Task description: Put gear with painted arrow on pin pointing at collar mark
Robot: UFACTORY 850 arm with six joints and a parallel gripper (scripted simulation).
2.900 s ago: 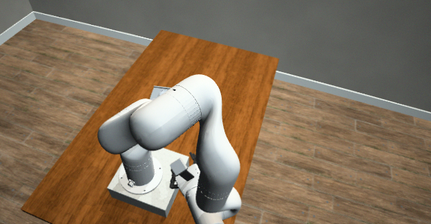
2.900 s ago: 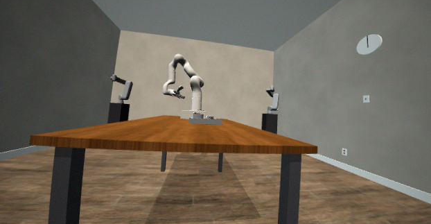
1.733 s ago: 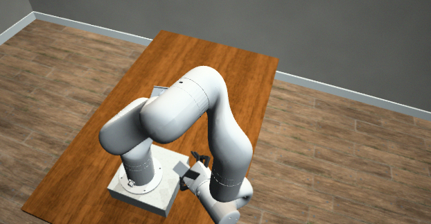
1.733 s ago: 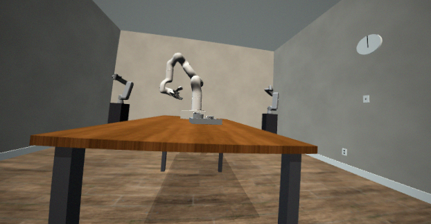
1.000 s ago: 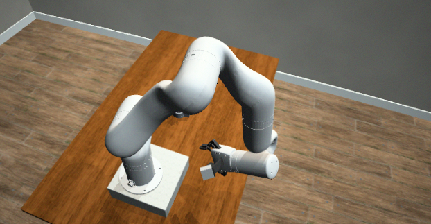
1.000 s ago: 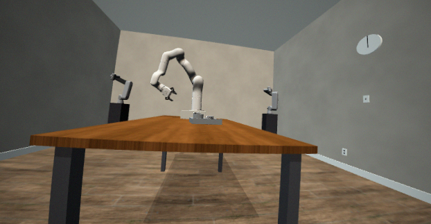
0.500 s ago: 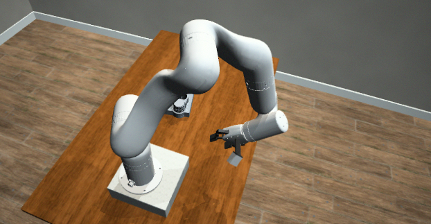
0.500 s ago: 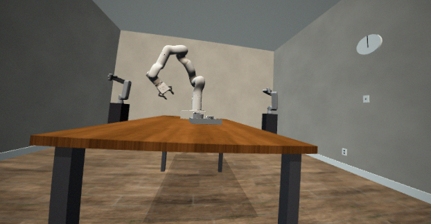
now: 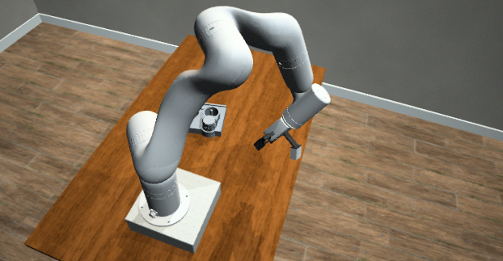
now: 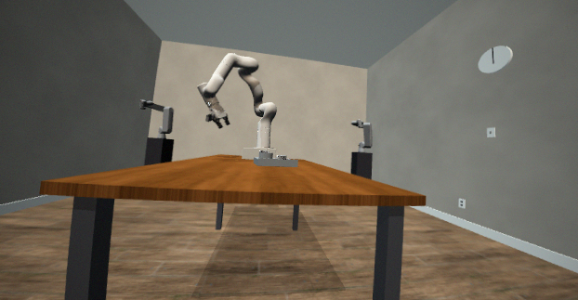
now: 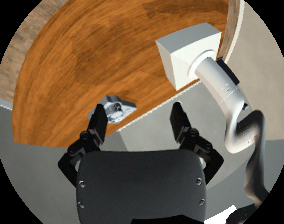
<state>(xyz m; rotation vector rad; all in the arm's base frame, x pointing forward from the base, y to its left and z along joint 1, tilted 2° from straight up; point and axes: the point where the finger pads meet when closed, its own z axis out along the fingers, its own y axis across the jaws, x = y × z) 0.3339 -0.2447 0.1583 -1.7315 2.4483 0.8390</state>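
Now: hand 16 cm short of the loose gear, 44 cm to the right of it and 19 cm above it.
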